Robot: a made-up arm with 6 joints.
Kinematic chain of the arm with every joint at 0, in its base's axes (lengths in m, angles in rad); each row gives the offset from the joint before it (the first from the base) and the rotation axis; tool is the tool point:
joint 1: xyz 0 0 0.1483 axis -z
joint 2: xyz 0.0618 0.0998 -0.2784 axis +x
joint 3: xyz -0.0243 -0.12 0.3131 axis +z
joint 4: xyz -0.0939 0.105 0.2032 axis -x
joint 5: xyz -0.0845 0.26 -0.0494 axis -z
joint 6: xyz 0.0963 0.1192 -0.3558 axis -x
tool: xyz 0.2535 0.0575 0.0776
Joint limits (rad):
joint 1: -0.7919..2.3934
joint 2: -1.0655..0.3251
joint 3: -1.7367..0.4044
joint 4: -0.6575..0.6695
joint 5: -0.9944..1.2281
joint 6: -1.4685..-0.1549
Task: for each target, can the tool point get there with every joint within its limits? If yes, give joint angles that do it. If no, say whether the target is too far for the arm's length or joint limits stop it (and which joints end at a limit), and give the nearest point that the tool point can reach.
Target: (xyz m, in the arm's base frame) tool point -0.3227 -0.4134 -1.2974
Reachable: no: joint limits stop it (at a limit: joint 1, joint 2, joint 5, joint 6) | nearest point 0.0177 -0.4334 -0.5250 | short by 0.844 m
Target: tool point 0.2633 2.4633 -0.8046
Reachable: no: too far | nearest point 0.1124 1.0518 -0.3285 | short by 1.497 m
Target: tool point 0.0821 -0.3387 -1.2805
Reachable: no: joint limits stop it (at a limit: joint 1, joint 2, joint 5, joint 6) | nearest point 0.2073 -0.3853 -0.5808 | short by 0.712 m
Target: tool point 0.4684 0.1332 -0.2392
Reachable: yes | joints 0.3193 -0.8515 -0.6191 0.3386 -0.3055 -0.4495
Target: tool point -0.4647 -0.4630 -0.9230
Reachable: no: joint limits stop it (at a limit: joint 1, joint 2, joint 5, joint 6) | nearest point -0.1288 -0.4628 -0.4428 | short by 0.586 m
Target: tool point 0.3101 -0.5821 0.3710
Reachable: yes | joints 1.5197 0.1047 -0.7692 -0.5528 -0.0847 -0.3286
